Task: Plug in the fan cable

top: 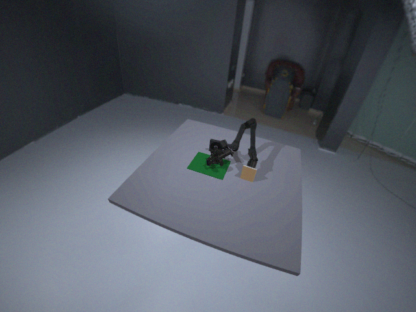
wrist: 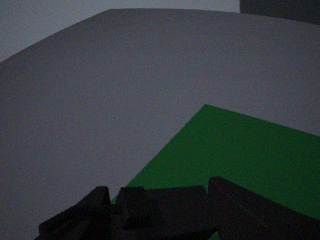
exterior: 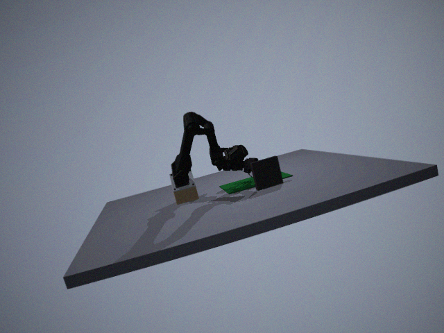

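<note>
My gripper tip is 90 mm above the green board and 60 mm to the left of it. Also, from my gripper tip: dark square fan (250 mm to the right, 20 mm ahead, 10 mm below); then fan plug (10 mm to the right, 10 mm below, 10 mm behind).
</note>
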